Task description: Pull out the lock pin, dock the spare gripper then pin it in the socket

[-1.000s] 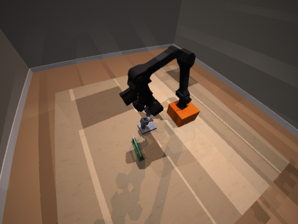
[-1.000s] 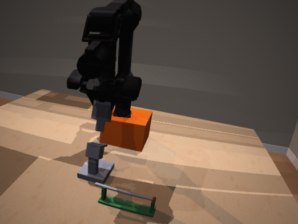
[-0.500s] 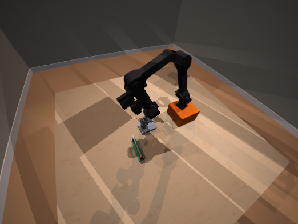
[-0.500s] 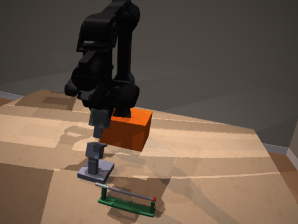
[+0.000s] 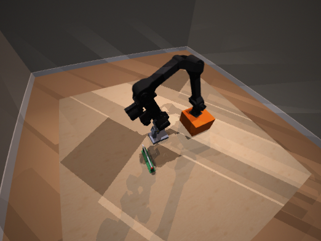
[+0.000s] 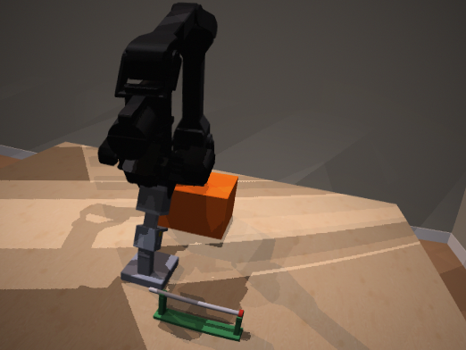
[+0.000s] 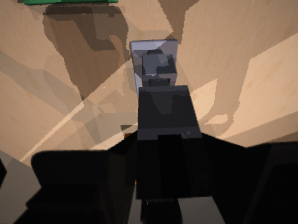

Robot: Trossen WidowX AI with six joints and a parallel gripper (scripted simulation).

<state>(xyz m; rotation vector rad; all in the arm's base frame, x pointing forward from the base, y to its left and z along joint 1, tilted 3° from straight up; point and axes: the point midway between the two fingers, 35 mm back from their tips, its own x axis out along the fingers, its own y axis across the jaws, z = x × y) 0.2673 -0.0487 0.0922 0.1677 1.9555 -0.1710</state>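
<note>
Right now my gripper tip is 160 mm short of the green rack, 130 mm above it and 90 mm to the right of it. The rest, counted from my gripper tip: socket 100 mm below, 20 mm ahead; spare gripper 10 mm ahead.
</note>
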